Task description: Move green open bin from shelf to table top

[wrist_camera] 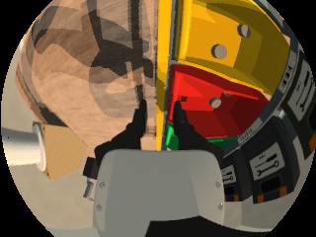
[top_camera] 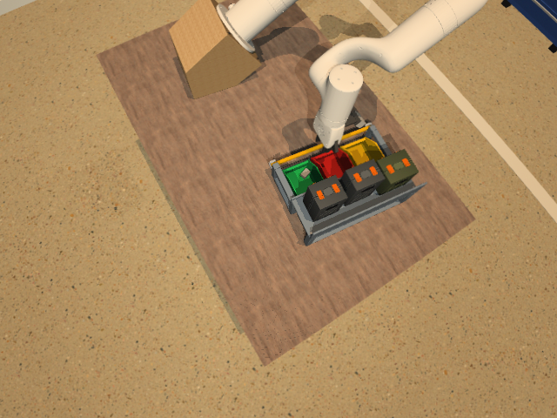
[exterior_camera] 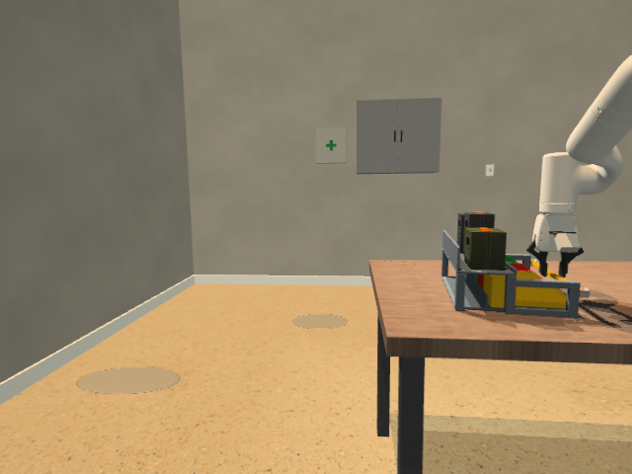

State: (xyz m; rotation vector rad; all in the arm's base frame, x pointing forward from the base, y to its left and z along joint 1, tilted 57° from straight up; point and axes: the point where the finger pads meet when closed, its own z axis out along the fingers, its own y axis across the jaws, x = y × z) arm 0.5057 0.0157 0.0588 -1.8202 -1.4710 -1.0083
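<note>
Now: the yellow rod 20 mm below my hand. Also, from my hand: yellow bin (120 mm ahead, 100 mm to the left, 30 mm below); then red bin (100 mm ahead, 30 mm below, 10 mm to the right); then green open bin (120 mm to the right, 90 mm ahead, 30 mm below).
</note>
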